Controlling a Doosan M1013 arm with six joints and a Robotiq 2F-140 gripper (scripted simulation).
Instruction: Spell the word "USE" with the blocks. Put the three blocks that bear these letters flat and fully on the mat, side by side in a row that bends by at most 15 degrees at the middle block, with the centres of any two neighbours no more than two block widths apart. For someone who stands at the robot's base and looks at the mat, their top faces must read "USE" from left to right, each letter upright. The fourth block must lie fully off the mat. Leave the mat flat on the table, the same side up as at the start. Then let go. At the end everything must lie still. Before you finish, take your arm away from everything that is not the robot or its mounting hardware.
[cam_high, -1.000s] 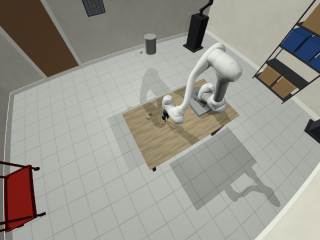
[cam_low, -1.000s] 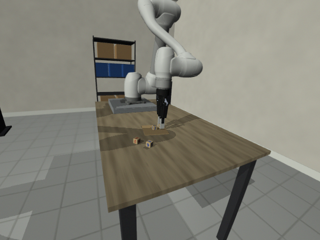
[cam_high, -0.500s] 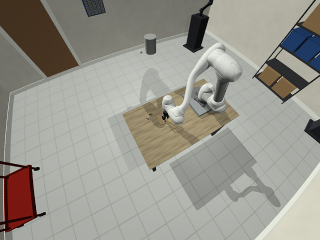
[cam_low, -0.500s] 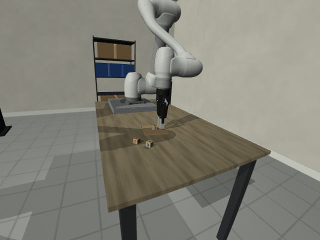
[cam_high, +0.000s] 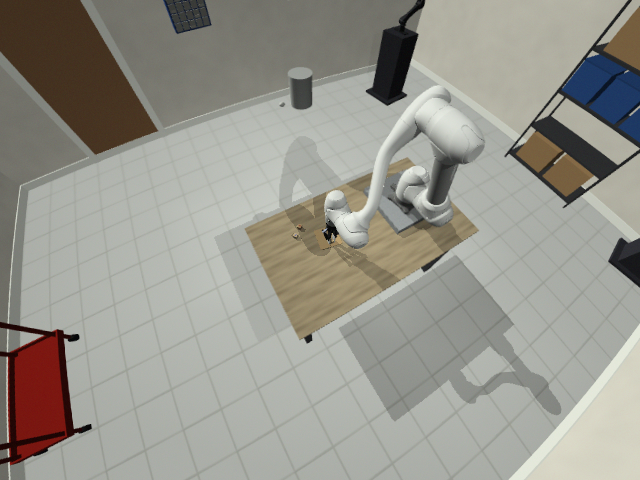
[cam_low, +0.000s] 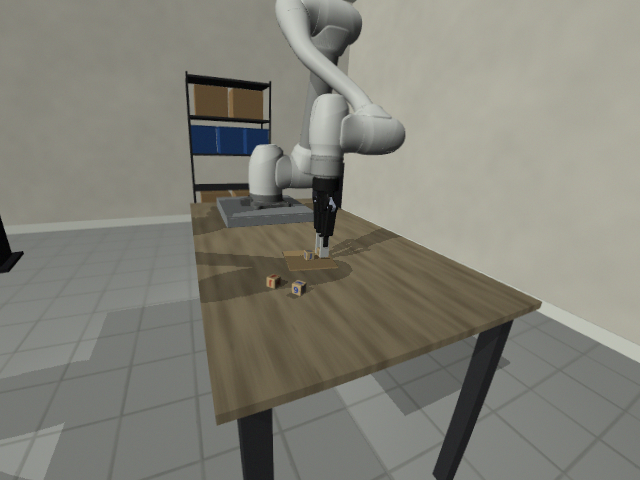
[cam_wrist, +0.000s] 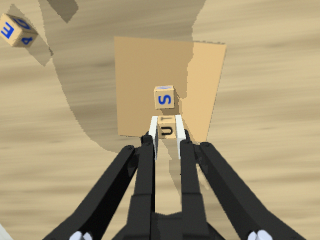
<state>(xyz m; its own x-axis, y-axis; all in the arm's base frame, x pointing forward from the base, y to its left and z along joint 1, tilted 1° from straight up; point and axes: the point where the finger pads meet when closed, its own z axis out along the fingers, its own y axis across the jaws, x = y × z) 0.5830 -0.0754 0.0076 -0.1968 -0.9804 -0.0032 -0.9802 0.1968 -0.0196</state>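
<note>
Right now the tan mat is 10 mm behind my hand, 40 mm to the right of it and 40 mm below it.
</note>
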